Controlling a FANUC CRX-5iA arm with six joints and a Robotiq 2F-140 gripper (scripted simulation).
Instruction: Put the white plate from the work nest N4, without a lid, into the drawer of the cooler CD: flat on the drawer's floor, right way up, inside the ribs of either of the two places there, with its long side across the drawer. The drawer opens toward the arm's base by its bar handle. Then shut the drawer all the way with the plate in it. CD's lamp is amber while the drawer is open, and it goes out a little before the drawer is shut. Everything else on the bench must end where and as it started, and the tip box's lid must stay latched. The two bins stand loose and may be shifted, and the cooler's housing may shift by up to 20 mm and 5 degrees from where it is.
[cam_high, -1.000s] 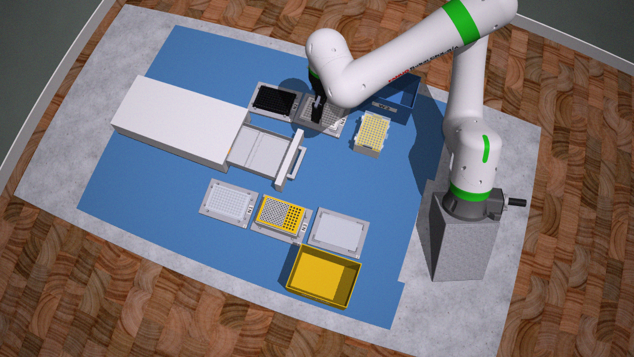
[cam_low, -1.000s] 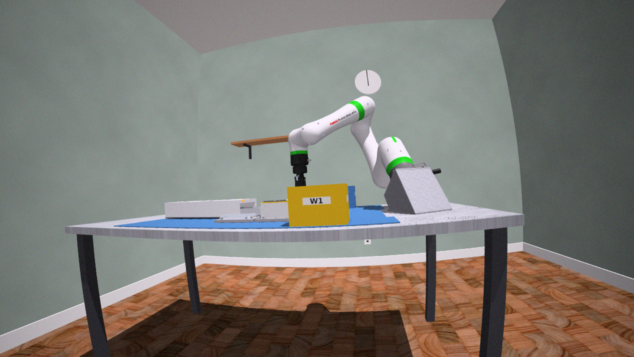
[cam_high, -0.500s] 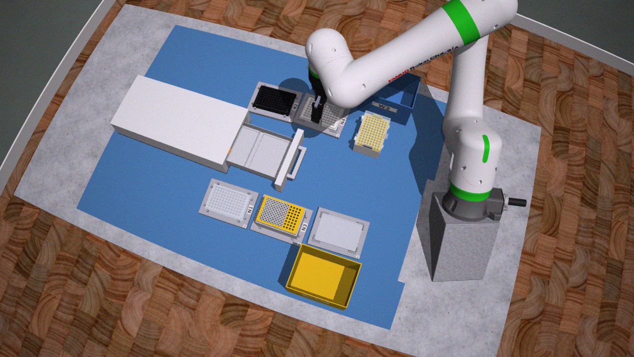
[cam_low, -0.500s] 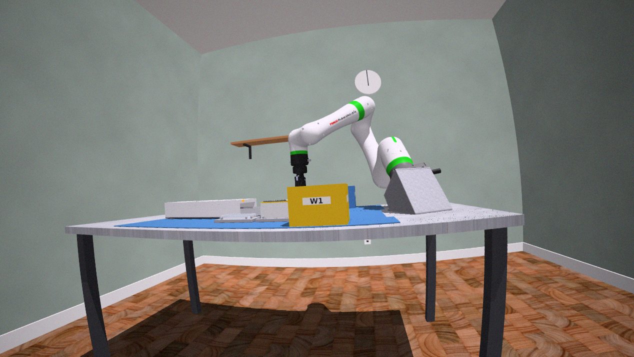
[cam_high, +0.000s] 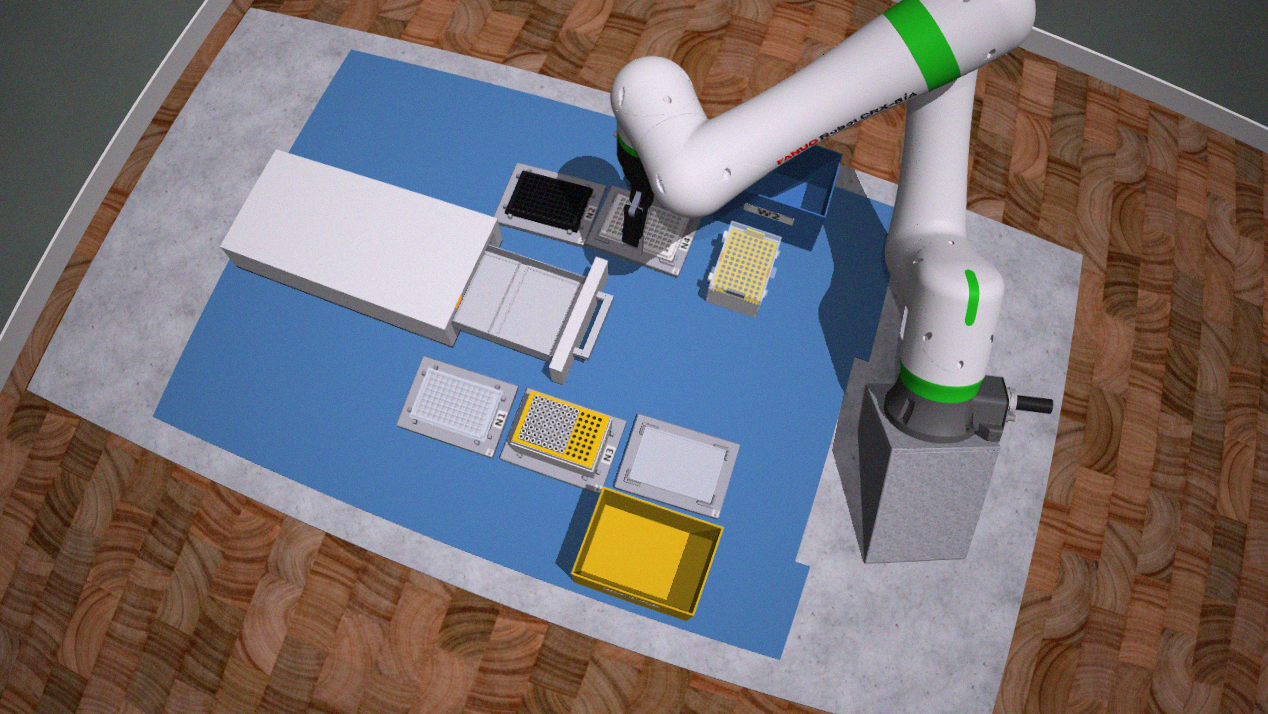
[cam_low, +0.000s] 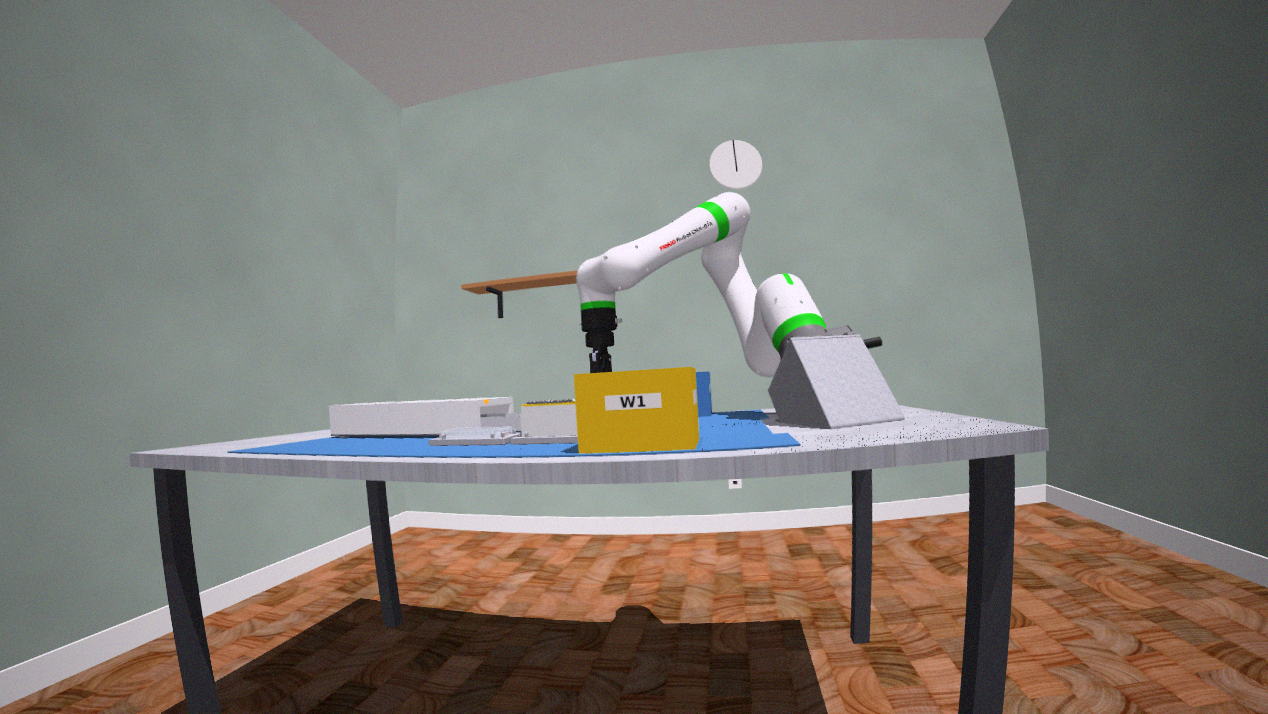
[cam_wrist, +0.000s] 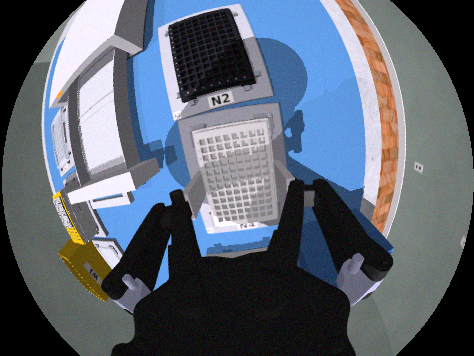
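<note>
The N4 label lies 7 cm behind my hand, 1 cm to the left of it and 3 cm below it. Round my hand: black plate: 17 cm ahead, 2 cm to the right, 2 cm below; then white plate: 2 cm below; then blue bin W2: 21 cm behind, 10 cm to the right.
</note>
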